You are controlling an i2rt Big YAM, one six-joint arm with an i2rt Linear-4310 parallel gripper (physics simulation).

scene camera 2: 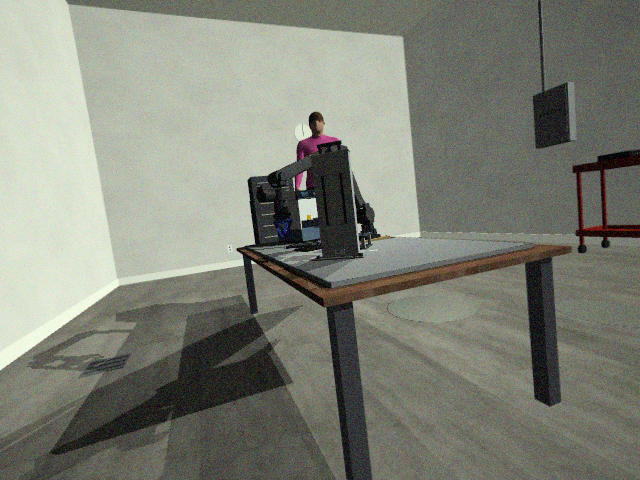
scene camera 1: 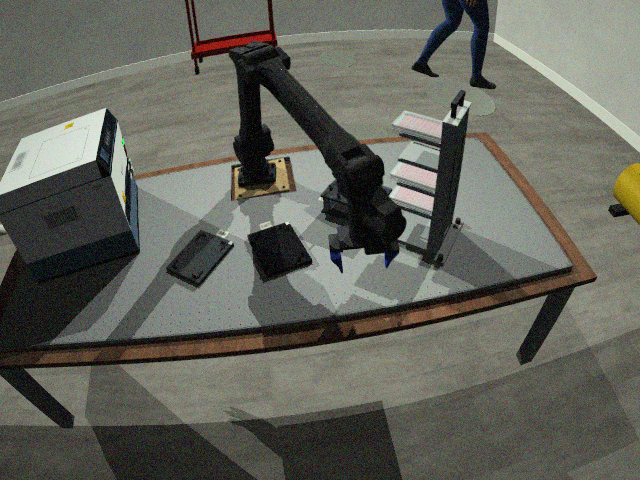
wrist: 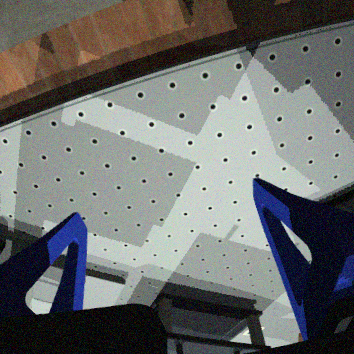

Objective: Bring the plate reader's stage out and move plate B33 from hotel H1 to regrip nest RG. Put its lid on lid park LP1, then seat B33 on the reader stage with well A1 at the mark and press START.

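Where they show: gripper, fingertip midpoint: (scene camera 2: 284, 237) (scene camera 1: 364, 268) (wrist: 165, 204); arm's base at its link origin: (scene camera 1: 257, 176).
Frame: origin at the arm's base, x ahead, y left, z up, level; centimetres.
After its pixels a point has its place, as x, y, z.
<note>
The plate reader (scene camera 1: 67, 201) {35.3, -47.5, 23.7} (scene camera 2: 308, 207) {24.4, -35.8, 21.3} stands at the table's left in scene view 1; no extended stage shows at its front. The upright hotel (scene camera 1: 448, 180) {39.3, 47.7, 23.3} (scene camera 2: 334, 206) {33.7, 51.6, 18.7} stands at the right. Its shelves hold several pale plates with pink wells, among them a top plate (scene camera 1: 419, 125) {29.4, 42.5, 32.3}; B33's label is unreadable. The dark regrip nest (scene camera 1: 334, 202) {16.1, 23.1, 0.0} (wrist: 215, 320) {19.4, 26.2, 0.0} is partly hidden behind the arm. The black lid park LP1 (scene camera 1: 279, 251) {35.0, 7.7, 0.5} lies left of the gripper. My gripper (scene camera 1: 363, 267) {50.2, 27.2, 8.4} (scene camera 2: 283, 227) {50.2, 27.2, 8.4} (wrist: 165, 204) {50.2, 27.2, 8.4} is open and empty, above the pegboard between LP1 and the hotel.
Another flat dark holder (scene camera 1: 200, 258) {36.0, -13.3, 0.7} lies between LP1 and the reader. The arm's base plate (scene camera 1: 285, 175) {1.5, 9.0, 0.5} is at the back. The table's wooden front edge (scene camera 1: 206, 347) {62.5, -9.4, -1.7} (wrist: 115, 47) {57.2, 29.7, -1.8} runs beyond the fingers. A red cart (scene camera 1: 235, 45) (scene camera 2: 610, 230) and people stand away from the table.
</note>
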